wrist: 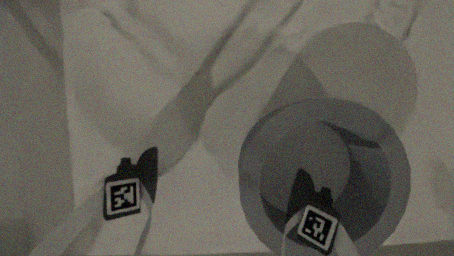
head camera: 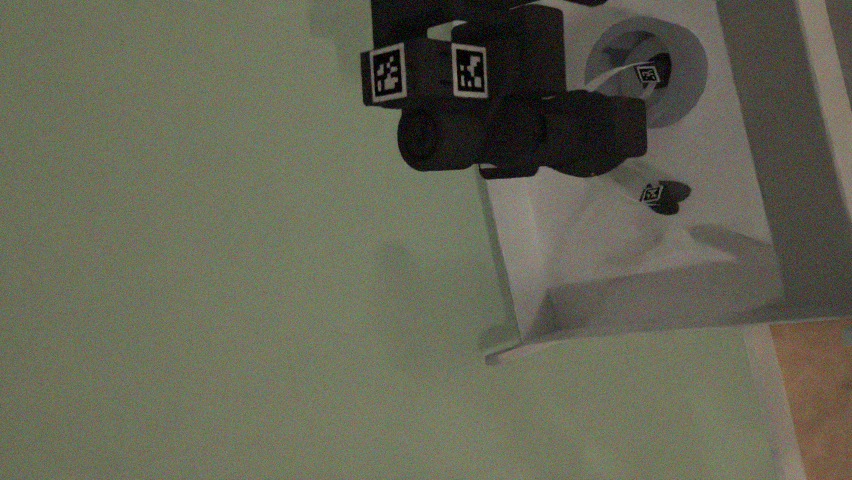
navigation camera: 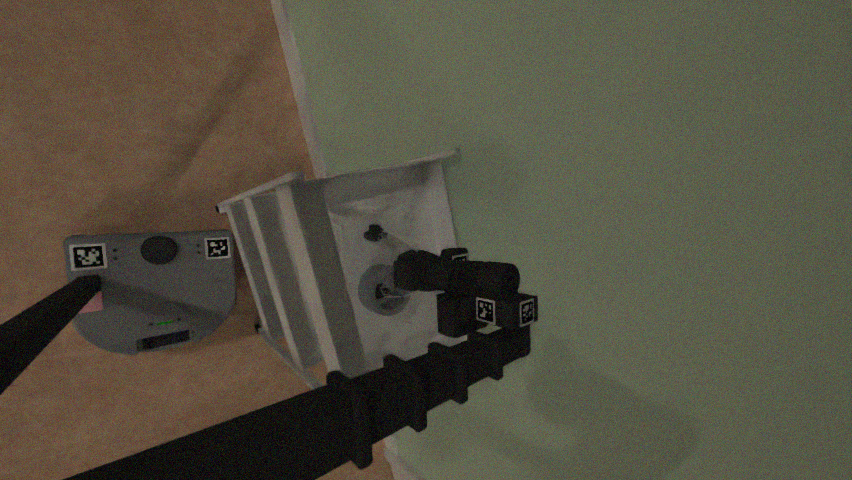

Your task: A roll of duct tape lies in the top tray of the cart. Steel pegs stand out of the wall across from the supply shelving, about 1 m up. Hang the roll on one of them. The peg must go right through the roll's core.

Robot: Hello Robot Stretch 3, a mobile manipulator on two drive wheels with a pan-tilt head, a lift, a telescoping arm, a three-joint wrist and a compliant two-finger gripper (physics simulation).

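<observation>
The grey-blue roll of duct tape lies flat in the white top tray of the cart, with its core facing up. My gripper points down at the tray, with its fingers wide apart and holding nothing. In the wrist view the right finger overlaps the roll's core opening, and the left finger is outside the roll, over the tray floor. Whether the right fingertip is down inside the core or above it I cannot tell. The steel pegs do not show in these views.
A green wall stands along the tray's far side, with a pale baseboard above the brown floor. My base is beside the cart's lower tiers. My arm reaches past the tray.
</observation>
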